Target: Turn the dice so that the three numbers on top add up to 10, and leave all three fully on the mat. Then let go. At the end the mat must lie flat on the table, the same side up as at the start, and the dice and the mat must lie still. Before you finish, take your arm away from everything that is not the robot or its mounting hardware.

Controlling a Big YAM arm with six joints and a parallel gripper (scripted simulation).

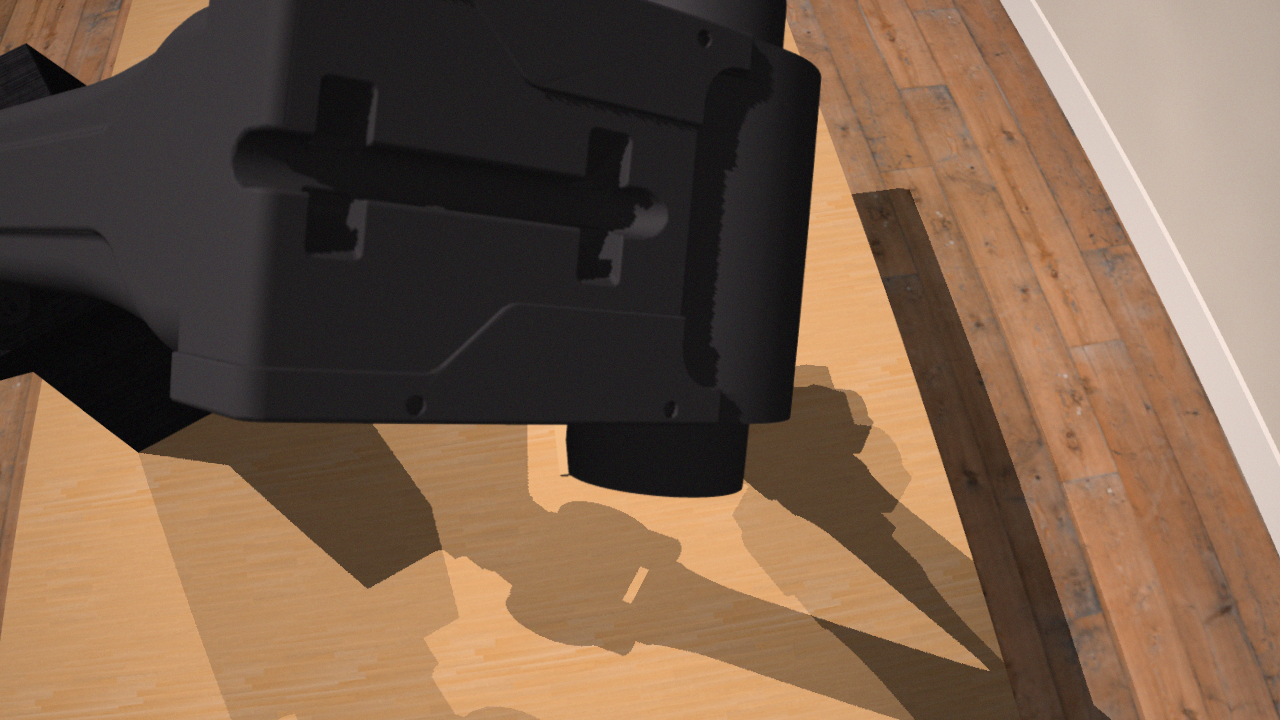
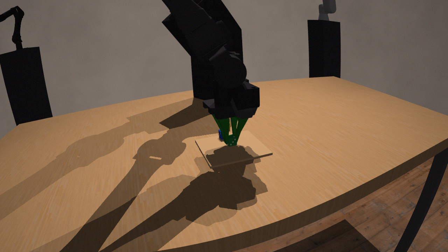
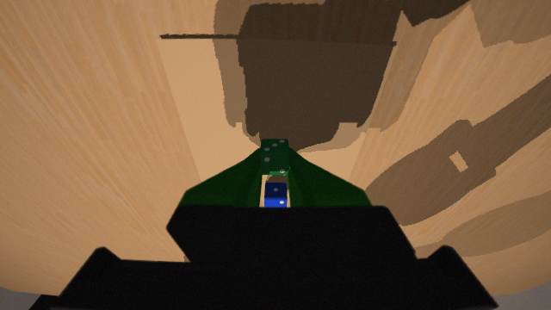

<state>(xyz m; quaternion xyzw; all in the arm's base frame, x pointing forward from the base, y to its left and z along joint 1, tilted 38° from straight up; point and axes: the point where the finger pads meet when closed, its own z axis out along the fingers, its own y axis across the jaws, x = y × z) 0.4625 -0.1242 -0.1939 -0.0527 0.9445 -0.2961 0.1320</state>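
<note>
The green die is right at my hand. The rest, counted from my hand: blue die (50 mm behind); then tan mat (10 mm ahead, 20 mm below); then yellow die (100 mm behind, 20 mm to the left, 10 mm below).
</note>
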